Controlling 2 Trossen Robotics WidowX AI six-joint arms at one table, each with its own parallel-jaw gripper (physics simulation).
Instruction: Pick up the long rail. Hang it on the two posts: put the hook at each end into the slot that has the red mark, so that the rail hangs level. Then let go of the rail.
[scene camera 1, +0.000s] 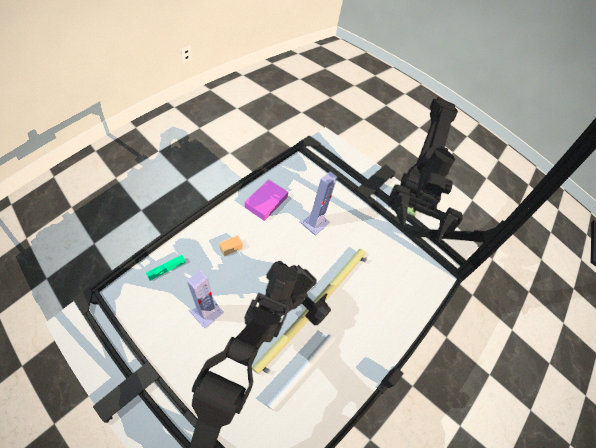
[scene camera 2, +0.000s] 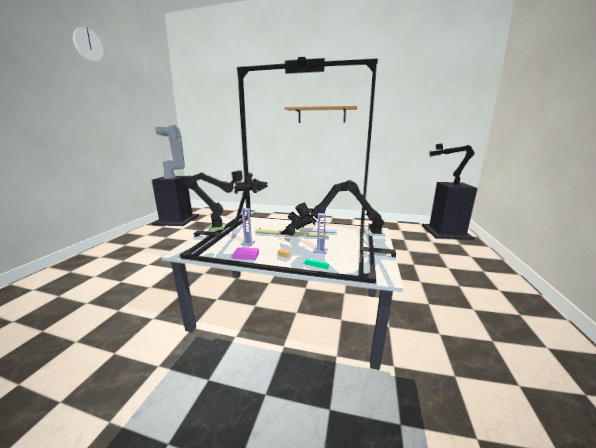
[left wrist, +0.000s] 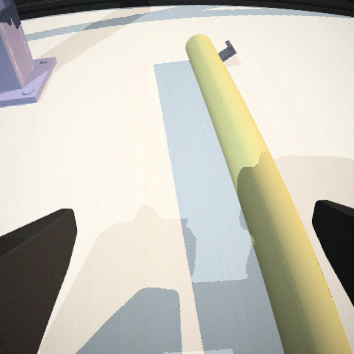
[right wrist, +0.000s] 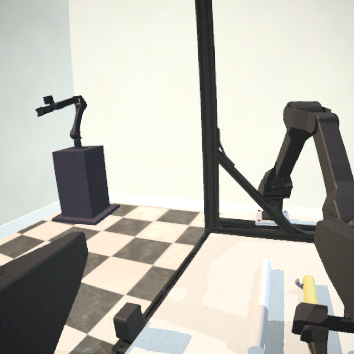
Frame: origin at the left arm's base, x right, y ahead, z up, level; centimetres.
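Where they show: left gripper, fingertip midpoint: (scene camera 2: 283, 230) (left wrist: 197, 217); right gripper, fingertip midpoint: (scene camera 1: 421, 234) (scene camera 2: 267, 184) (right wrist: 201, 238); left arm's base, link origin: (scene camera 2: 376, 231) (right wrist: 272, 215); right arm's base, link origin: (scene camera 2: 217, 225).
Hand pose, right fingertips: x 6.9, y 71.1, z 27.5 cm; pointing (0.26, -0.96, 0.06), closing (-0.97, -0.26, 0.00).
Things, the pixels of their top centre, and the offset from my right fingertips.
- long yellow rail, top centre: (left wrist: 339, 327) (scene camera 1: 316, 307) (scene camera 2: 291, 231) dx -11.5, dy -17.2, dz -27.6 cm
- white rod, top centre: (right wrist: 262, 293) (scene camera 1: 302, 370) (scene camera 2: 317, 228) dx -3.9, dy -33.7, dz -27.7 cm
- magenta block, top centre: (scene camera 1: 266, 196) (scene camera 2: 246, 251) dx -44.4, dy +2.6, dz -27.2 cm
- orange block, top centre: (scene camera 1: 230, 243) (scene camera 2: 283, 250) dx -41.4, dy -17.3, dz -27.2 cm
- green bar, top centre: (scene camera 1: 164, 265) (scene camera 2: 316, 261) dx -50.8, dy -35.2, dz -27.7 cm
The long yellow rail (scene camera 1: 347, 268) (scene camera 2: 267, 231) (left wrist: 232, 122) (right wrist: 310, 290) lies on the table, with a small dark hook near each end. Two lilac posts stand upright with red marks: one post (scene camera 1: 321, 205) (scene camera 2: 247, 227) (left wrist: 15, 55) at the upper right in scene camera 1, the other post (scene camera 1: 201, 290) (scene camera 2: 321, 232) at the lower left. My left gripper (scene camera 2: 287, 231) (left wrist: 197, 217) is open, low over the rail's middle; in its wrist view the rail runs between the fingers, nearer the right-hand one. My right gripper (scene camera 1: 422, 227) (scene camera 2: 262, 185) (right wrist: 201, 238) is open and empty, raised beyond the table frame's edge.
A white rod (scene camera 1: 300, 372) (right wrist: 262, 305) lies beside the rail. A magenta block (scene camera 1: 266, 200) (scene camera 2: 246, 253), an orange block (scene camera 1: 231, 245) (scene camera 2: 283, 253) and a green bar (scene camera 1: 166, 268) (scene camera 2: 317, 264) lie on the posts' other side. A black frame (scene camera 1: 200, 214) borders the table.
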